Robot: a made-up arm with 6 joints. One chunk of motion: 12 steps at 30 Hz.
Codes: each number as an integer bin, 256 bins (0 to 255) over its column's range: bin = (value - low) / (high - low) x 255, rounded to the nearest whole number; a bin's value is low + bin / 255 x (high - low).
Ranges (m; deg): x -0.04..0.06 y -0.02..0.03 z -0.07..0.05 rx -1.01..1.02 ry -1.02..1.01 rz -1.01..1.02
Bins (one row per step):
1: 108 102 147 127 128 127
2: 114 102 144 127 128 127
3: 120 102 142 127 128 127
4: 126 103 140 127 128 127
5: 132 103 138 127 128 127
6: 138 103 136 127 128 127
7: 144 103 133 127 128 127
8: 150 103 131 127 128 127
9: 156 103 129 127 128 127
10: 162 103 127 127 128 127
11: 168 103 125 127 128 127
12: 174 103 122 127 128 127
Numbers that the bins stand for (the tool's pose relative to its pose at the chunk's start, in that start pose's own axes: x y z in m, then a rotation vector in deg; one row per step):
1: 0.0024 0.0000 -0.0008 0.00 0.00 0.00
2: 0.0047 0.0000 -0.0022 0.00 0.00 0.00
3: 0.0071 0.0000 -0.0032 0.00 0.00 0.00
4: 0.0094 0.0002 -0.0041 0.00 0.00 0.00
5: 0.0118 0.0002 -0.0051 0.00 0.00 0.00
6: 0.0141 0.0002 -0.0060 0.00 0.00 0.00
7: 0.0165 0.0002 -0.0074 0.00 0.00 0.00
8: 0.0188 0.0002 -0.0084 0.00 0.00 0.00
9: 0.0212 0.0002 -0.0093 0.00 0.00 0.00
10: 0.0235 0.0002 -0.0102 0.00 0.00 0.00
11: 0.0259 0.0002 -0.0112 0.00 0.00 0.00
12: 0.0282 0.0002 -0.0126 0.00 0.00 0.00

